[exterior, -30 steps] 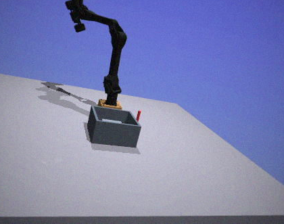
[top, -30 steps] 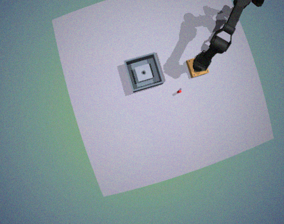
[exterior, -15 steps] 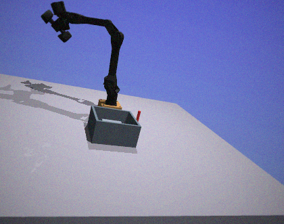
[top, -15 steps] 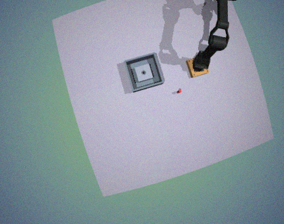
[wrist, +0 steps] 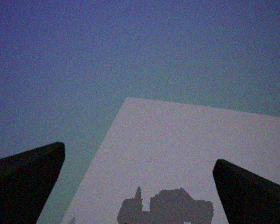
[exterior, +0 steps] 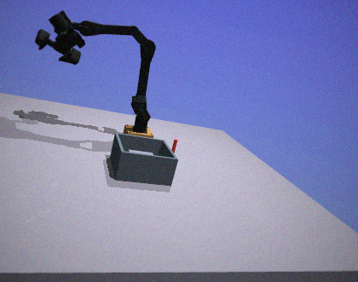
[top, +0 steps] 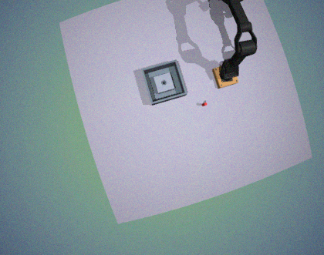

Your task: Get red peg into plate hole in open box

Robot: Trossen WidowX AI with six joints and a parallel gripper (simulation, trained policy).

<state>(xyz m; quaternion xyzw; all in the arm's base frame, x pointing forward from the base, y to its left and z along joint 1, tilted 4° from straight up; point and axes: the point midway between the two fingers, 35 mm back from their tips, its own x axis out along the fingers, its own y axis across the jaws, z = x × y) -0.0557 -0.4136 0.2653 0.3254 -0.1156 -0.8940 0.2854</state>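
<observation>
Now: the red peg 21 cm ahead of my gripper tip, 59 cm to the left of it and 24 cm below it. Round my gripper tip: grey box: 42 cm ahead, 45 cm to the left, 25 cm below.
</observation>
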